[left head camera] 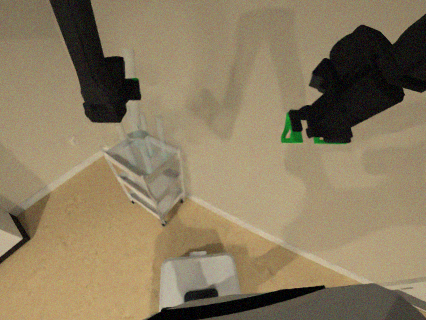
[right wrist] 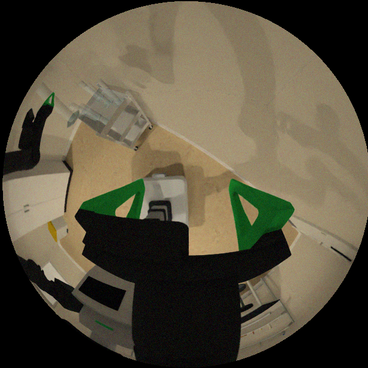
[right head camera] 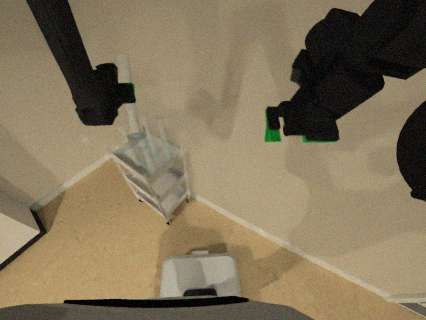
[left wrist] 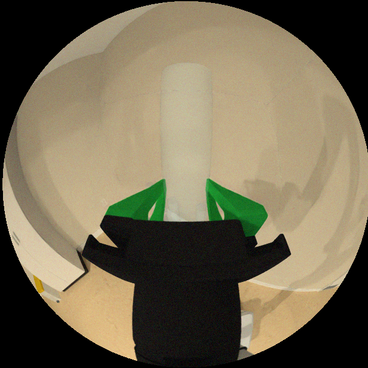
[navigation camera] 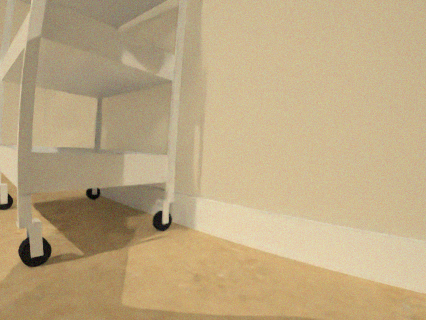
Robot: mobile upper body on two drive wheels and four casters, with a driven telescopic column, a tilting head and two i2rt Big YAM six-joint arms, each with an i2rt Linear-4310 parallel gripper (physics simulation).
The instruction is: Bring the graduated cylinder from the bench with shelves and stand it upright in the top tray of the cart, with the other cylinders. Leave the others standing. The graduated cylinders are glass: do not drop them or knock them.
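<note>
My left gripper is shut on a clear graduated cylinder, held about upright. In both head views its lower end overlaps the back left corner of the white cart; its height above the tray cannot be told. In the right wrist view its foot shows at the cart's left side. Other cylinders stand in the top tray, partly blurred together. My right gripper is open and empty, far right of the cart.
The cart stands close to the walls, with a white skirting beside it. A white rounded box is on the floor in front. A white cabinet stands at the left. A yellow object is beyond it.
</note>
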